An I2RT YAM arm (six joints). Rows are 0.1 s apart.
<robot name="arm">
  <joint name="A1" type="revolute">
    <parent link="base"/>
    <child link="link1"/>
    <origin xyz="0 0 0.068" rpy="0 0 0"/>
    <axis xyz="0 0 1"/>
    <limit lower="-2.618" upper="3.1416"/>
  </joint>
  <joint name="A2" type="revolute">
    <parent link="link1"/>
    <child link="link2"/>
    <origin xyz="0.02 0.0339 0.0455" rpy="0 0 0"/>
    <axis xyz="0 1 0"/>
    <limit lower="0" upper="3.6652"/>
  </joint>
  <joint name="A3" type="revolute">
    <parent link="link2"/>
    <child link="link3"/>
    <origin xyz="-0.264 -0.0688 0" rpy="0 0 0"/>
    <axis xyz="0 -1 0"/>
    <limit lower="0" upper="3.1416"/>
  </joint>
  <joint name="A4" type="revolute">
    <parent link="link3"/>
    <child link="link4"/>
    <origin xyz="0.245 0.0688 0.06" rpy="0 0 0"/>
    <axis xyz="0 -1 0"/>
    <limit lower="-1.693" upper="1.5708"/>
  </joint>
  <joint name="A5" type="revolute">
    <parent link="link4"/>
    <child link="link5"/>
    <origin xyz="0.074 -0.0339 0.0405" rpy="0 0 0"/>
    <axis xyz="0 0 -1"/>
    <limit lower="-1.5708" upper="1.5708"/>
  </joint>
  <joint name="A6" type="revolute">
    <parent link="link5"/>
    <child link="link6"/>
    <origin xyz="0.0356 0 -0.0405" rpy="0 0 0"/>
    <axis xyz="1 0 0"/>
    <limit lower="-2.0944" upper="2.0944"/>
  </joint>
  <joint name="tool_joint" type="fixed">
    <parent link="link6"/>
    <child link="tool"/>
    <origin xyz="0 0 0" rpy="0 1.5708 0"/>
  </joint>
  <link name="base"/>
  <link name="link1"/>
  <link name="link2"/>
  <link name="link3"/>
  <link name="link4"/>
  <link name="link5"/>
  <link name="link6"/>
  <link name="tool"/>
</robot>
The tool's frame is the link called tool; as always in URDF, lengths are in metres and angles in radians.
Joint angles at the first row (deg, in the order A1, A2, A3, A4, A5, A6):
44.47 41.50 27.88 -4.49 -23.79 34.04
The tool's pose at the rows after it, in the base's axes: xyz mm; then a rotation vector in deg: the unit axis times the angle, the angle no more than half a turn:
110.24 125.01 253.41 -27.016 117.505 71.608
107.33 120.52 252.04 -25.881 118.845 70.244
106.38 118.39 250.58 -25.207 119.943 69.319
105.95 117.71 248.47 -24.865 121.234 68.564
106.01 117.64 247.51 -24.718 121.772 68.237
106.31 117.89 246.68 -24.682 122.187 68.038
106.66 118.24 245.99 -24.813 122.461 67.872
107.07 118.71 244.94 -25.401 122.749 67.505
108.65 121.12 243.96 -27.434 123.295 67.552
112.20 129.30 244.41 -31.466 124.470 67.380
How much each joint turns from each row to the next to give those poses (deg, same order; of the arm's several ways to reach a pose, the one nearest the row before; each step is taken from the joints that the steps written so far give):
-0.57 -3.02 -0.61 -3.74 1.27 0.00
-0.24 -1.53 -0.07 -2.69 0.94 0.07
-0.22 -0.52 0.00 -1.55 0.48 0.00
0.00 0.00 0.00 -1.20 0.35 0.00
0.00 0.10 0.00 -0.39 0.15 0.00
0.00 0.22 0.00 -0.18 0.04 -0.02
0.00 0.24 0.00 -0.07 -0.02 -0.14
0.00 0.33 0.00 -0.15 -0.11 -0.52
0.00 1.27 0.35 -0.06 -1.13 -1.22
0.94 3.41 1.53 -0.16 -1.23 -2.12

